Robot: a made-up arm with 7 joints.
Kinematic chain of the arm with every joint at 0, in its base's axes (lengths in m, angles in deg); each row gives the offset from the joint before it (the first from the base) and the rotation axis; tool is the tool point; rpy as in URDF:
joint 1: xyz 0 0 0.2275 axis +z
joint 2: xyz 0 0 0 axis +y
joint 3: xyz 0 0 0.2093 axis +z
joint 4: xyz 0.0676 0 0 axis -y
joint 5: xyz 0.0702 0 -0.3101 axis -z
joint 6: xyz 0 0 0 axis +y
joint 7: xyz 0.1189 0 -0.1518 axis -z
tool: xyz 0 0 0 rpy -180 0 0
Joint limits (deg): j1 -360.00..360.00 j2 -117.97..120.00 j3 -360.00..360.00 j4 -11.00..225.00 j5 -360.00..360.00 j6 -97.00..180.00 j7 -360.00..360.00
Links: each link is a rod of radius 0.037 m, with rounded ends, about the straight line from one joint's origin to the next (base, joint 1, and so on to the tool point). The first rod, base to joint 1, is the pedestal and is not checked.
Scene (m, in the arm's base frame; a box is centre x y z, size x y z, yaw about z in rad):
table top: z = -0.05
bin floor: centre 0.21 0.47 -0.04 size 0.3 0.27 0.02 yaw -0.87
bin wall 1: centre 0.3 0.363 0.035 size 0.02 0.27 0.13 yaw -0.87
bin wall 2: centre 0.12 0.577 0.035 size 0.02 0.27 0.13 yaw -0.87
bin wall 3: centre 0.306 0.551 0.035 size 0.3 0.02 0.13 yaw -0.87
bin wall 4: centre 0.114 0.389 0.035 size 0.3 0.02 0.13 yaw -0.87
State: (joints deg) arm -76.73 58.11 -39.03 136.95 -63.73 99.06 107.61
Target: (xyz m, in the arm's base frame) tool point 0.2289 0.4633 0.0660
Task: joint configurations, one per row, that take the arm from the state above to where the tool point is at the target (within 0.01 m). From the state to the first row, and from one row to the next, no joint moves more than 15 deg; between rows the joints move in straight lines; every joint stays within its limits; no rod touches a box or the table.
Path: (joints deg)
1: -62.98 55.07 -24.63 132.73 -58.51 100.37 107.61
2: -49.23 52.03 -10.23 128.50 -53.30 101.68 107.61
3: -35.47 48.99 4.18 124.28 -48.08 102.99 107.61
4: -21.72 45.95 18.58 120.05 -42.87 104.30 107.61
5: -7.97 42.91 32.98 115.83 -37.65 105.61 107.61
6: 5.78 39.87 47.38 111.61 -32.44 106.92 107.61
7: 19.53 36.83 61.78 107.38 -27.22 108.23 107.61
8: 21.08 46.06 57.61 104.99 -28.64 102.47 107.61
9: 22.63 55.29 53.43 102.60 -30.06 96.70 107.61

